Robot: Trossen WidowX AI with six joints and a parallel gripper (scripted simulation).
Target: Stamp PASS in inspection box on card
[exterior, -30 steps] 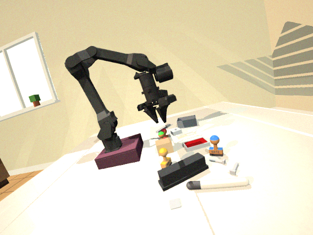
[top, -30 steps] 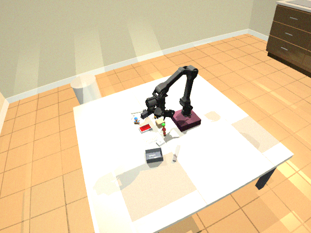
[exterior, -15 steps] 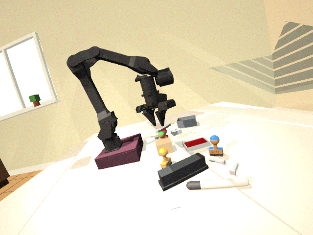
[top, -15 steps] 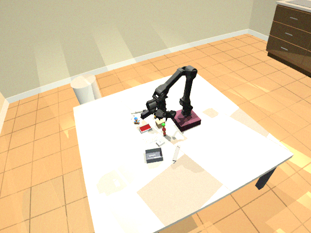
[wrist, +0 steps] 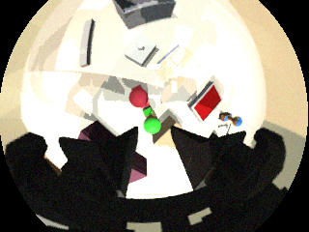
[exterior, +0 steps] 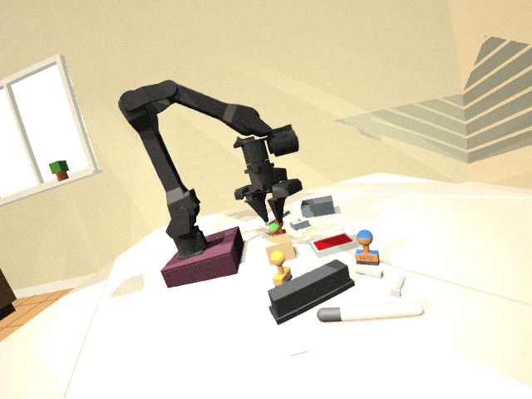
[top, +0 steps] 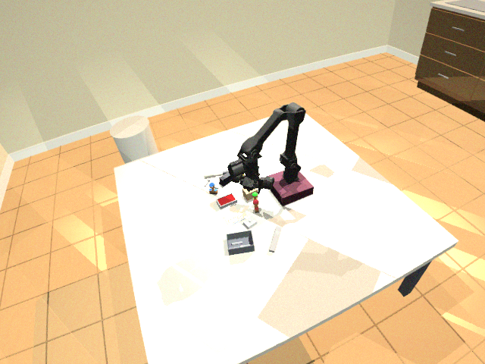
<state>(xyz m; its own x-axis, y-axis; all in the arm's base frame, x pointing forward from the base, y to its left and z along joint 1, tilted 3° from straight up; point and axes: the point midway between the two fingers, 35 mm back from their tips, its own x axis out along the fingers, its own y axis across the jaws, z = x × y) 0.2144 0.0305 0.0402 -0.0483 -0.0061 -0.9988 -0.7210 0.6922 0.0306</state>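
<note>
Now: the green-knobbed stamp 5 cm below my gripper tip. The rest, counted from my gripper tip: tan box 6 cm to the right, 5 cm below; red-knobbed stamp 5 cm below, 4 cm to the left, 1 cm ahead; pale card 12 cm ahead, 7 cm below, 4 cm to the left.
</note>
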